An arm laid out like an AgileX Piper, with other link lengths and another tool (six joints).
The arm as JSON. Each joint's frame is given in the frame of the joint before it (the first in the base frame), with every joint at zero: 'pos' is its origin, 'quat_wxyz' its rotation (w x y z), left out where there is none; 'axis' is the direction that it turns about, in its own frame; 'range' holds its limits. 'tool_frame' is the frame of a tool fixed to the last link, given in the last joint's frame.
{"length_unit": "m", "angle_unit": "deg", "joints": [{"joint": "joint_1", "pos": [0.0, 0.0, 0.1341], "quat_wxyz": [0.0, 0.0, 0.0, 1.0], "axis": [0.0, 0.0, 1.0], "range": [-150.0, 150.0]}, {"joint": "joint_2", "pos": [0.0, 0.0, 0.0], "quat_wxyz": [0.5, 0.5, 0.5, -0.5], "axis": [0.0, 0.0, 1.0], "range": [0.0, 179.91]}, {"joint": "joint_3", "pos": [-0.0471, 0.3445, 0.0], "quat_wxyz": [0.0, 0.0, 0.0, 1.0], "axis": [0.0, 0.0, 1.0], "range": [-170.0, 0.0]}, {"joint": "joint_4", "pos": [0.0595, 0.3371, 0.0], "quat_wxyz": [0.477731, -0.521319, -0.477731, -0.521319], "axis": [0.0, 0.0, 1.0], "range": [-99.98, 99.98]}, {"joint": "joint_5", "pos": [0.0, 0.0, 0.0], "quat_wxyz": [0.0, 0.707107, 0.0, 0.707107], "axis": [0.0, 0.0, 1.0], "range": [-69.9, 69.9]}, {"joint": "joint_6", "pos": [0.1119, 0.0, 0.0], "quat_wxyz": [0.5, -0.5, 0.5, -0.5], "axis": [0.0, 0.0, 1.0], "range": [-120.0, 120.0]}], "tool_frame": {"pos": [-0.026, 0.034, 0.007], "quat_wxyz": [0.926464, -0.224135, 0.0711, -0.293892]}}
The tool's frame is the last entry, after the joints.
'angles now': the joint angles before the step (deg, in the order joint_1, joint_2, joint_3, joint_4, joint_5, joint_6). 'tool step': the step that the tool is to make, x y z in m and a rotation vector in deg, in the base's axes. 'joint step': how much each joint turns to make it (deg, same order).
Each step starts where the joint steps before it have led.
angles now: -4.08 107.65 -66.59 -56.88 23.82 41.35
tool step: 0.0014 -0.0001 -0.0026 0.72 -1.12 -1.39
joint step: 0.00 0.45 -0.19 -1.86 -0.15 3.64
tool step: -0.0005 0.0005 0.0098 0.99 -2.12 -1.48
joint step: 0.01 -1.04 -0.29 -0.25 0.10 2.23
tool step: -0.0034 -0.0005 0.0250 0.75 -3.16 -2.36
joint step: -0.01 -2.55 -0.75 0.83 1.32 1.41
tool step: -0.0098 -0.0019 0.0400 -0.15 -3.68 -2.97
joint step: 0.00 -4.12 -1.02 1.29 2.93 0.29
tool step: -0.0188 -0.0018 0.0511 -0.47 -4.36 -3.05
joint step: 0.00 -5.60 -1.04 1.54 3.64 -0.55
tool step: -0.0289 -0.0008 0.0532 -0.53 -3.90 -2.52
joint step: -0.01 -6.46 -0.81 2.35 3.97 -2.27
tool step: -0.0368 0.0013 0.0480 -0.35 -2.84 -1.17
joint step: 0.01 -6.87 -0.34 3.50 3.65 -4.36
